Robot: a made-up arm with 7 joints.
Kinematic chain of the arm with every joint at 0, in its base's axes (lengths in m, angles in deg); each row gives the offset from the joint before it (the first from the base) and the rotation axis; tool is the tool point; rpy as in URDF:
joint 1: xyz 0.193 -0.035 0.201 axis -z
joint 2: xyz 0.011 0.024 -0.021 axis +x
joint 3: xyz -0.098 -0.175 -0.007 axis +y
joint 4: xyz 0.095 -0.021 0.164 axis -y
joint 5: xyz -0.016 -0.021 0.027 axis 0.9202 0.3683 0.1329
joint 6: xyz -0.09 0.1 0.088 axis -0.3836 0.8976 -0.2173
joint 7: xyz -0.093 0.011 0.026 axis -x
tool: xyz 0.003 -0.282 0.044 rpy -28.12 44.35 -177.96
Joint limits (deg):
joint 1: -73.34..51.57
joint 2: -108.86..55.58
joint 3: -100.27..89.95
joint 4: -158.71..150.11
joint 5: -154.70..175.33
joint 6: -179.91..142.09
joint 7: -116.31..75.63
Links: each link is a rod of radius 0.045 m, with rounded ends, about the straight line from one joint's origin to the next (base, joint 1, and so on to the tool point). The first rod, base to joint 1, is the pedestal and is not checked.
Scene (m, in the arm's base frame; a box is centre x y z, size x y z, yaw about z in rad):
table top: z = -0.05
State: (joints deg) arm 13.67 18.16 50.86 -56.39 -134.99 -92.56 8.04
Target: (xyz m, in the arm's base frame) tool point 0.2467 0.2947 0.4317
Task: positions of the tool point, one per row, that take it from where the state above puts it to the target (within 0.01 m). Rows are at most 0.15 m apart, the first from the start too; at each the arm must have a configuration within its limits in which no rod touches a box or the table.
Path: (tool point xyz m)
1: 0.4085 -0.2626 0.3306
2: 0.4057 -0.2021 0.4133
3: 0.3964 -0.1155 0.4765
4: 0.3770 -0.0113 0.5128
5: 0.3455 0.0998 0.5174
6: 0.3015 0.2055 0.4894
7: 0.2467 0.2947 0.4317

